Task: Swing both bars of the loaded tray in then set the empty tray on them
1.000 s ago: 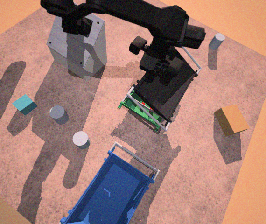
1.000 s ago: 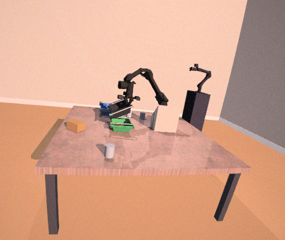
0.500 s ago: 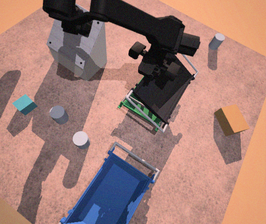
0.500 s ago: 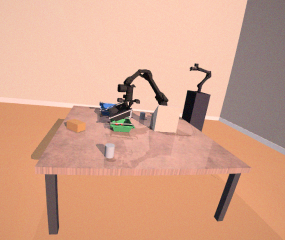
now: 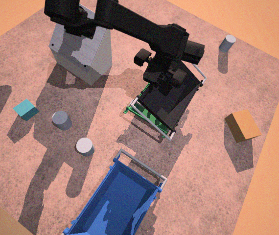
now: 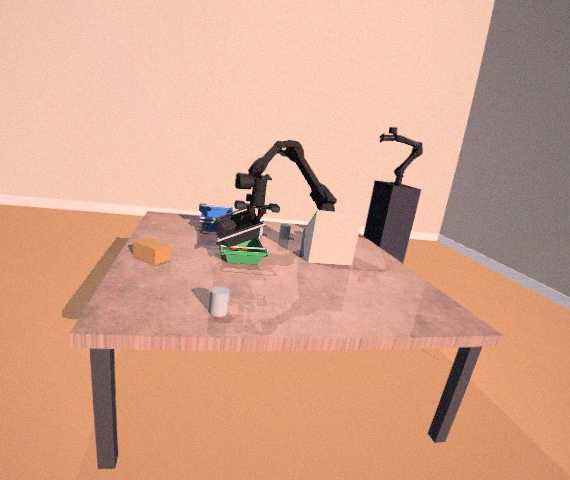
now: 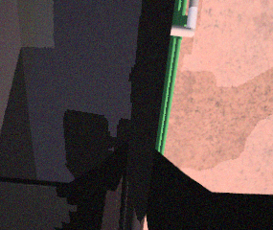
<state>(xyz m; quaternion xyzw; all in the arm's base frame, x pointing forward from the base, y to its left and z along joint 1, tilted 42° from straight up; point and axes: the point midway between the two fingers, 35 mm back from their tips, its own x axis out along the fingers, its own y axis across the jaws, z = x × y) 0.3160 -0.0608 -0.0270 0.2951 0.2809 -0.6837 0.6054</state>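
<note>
The dark tray lies 7 cm ahead of my gripper tip and 1 cm to the right of it. Round my gripper tip: teal block (39 cm behind, 33 cm to the right, 11 cm below); then orange box (41 cm ahead, 10 cm below, 8 cm to the left).
</note>
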